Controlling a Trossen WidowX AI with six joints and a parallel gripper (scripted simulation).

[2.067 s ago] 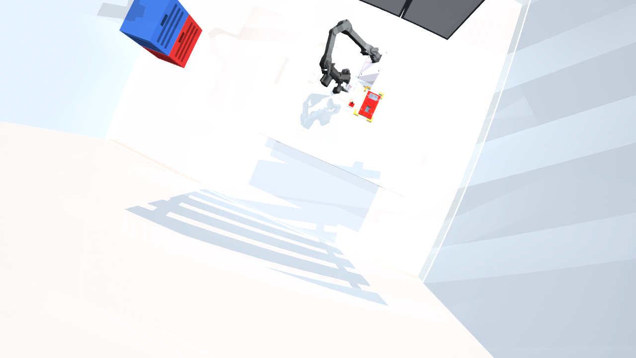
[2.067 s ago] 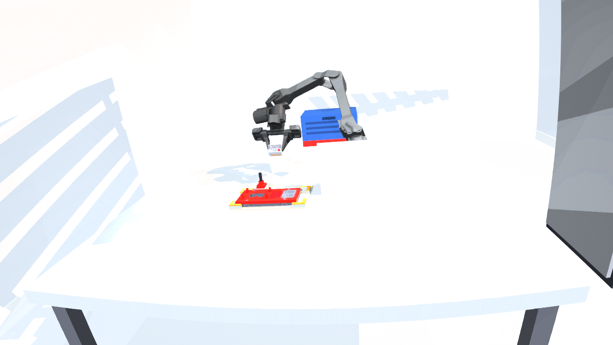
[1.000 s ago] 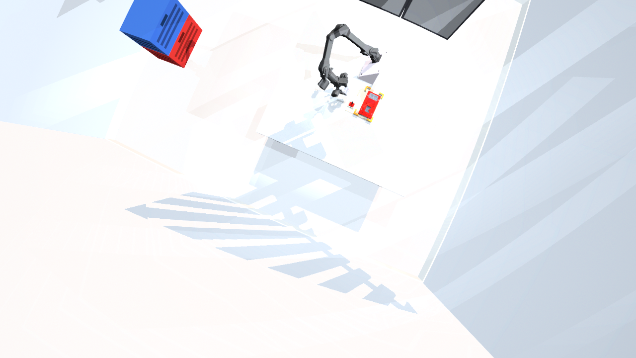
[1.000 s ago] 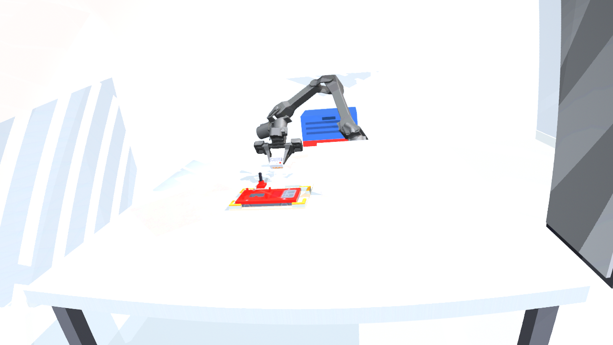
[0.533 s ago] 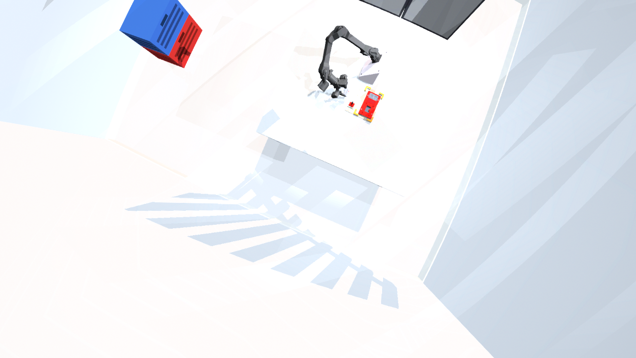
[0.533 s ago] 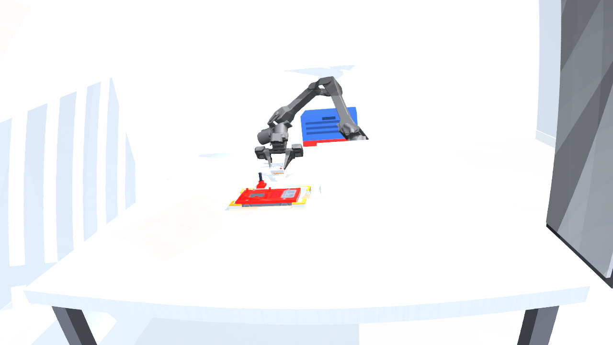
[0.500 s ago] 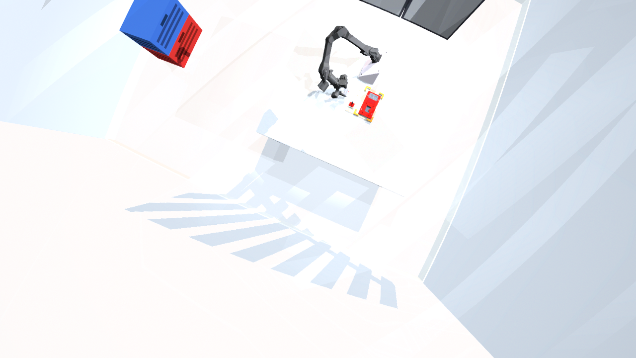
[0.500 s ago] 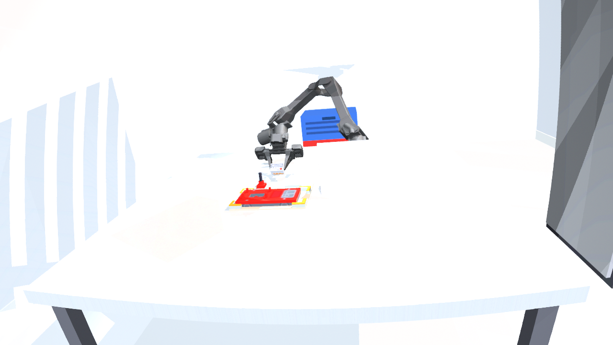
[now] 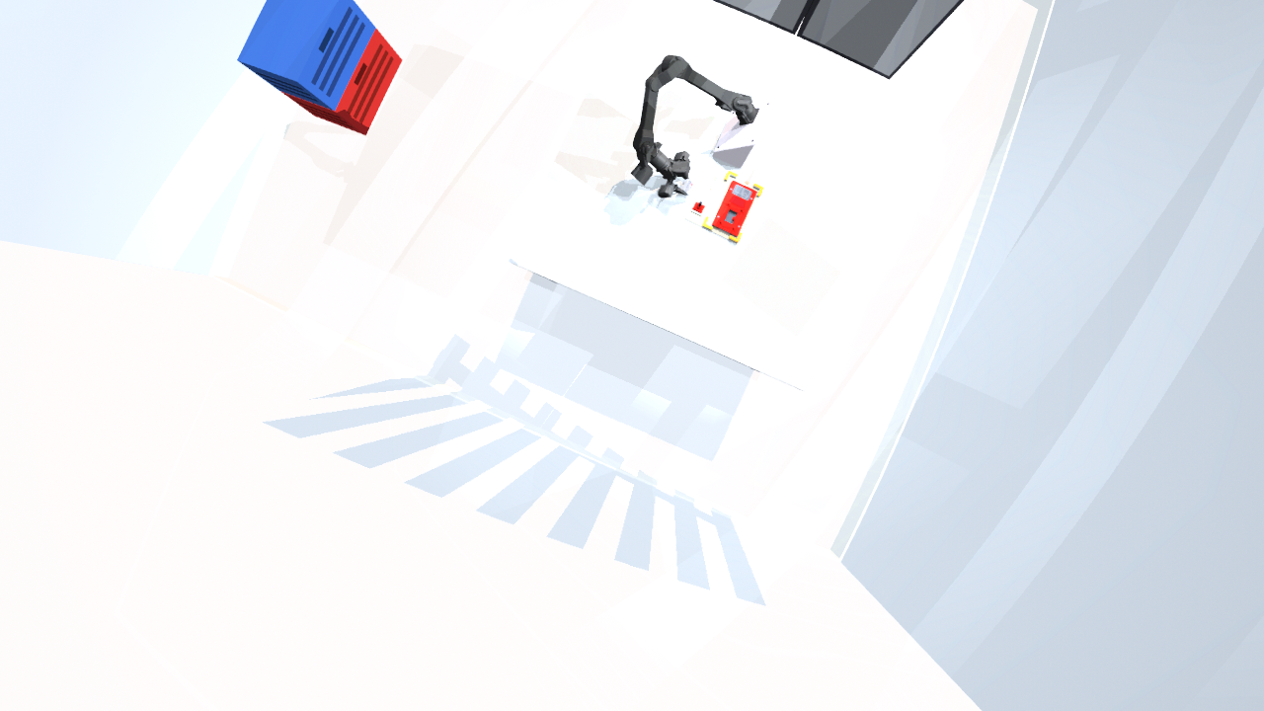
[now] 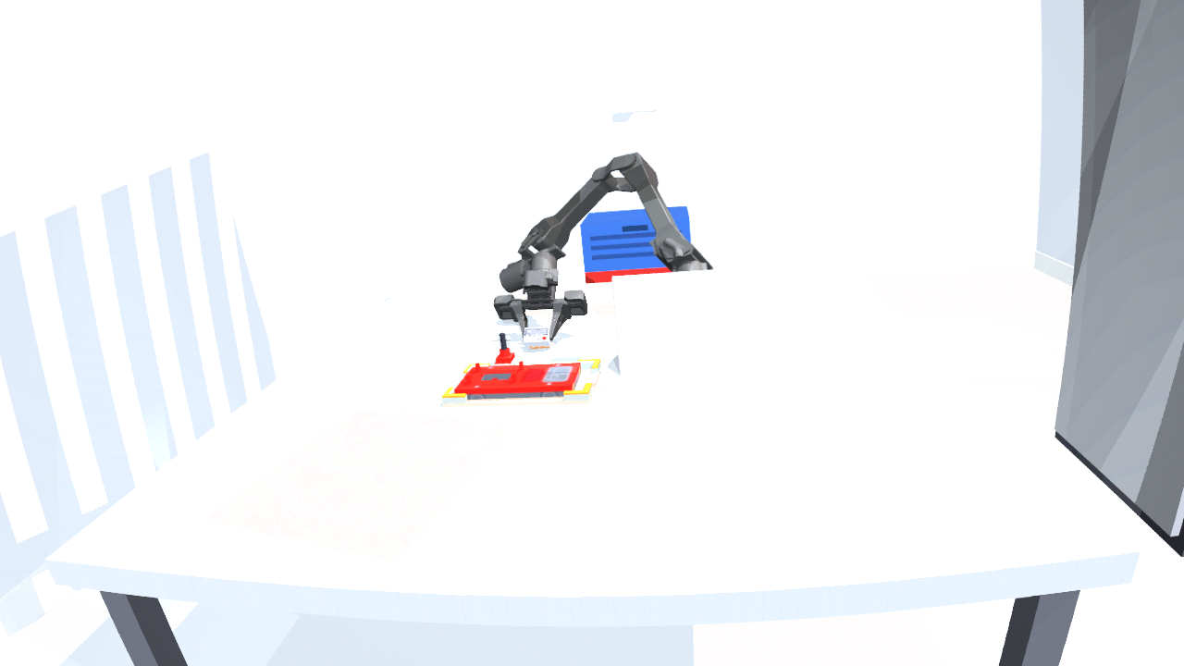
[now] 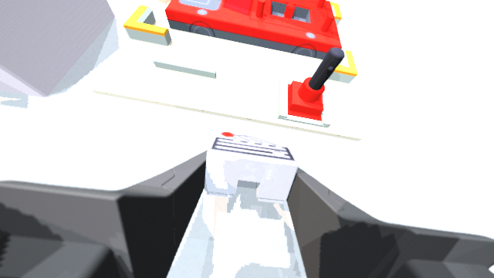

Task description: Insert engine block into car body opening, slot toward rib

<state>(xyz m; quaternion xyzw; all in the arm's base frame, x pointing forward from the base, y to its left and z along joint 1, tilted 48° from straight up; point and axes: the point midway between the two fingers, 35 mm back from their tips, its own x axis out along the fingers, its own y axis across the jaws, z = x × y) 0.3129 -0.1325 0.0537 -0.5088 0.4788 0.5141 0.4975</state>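
The white engine block is 1 cm to the right of my gripper tip.
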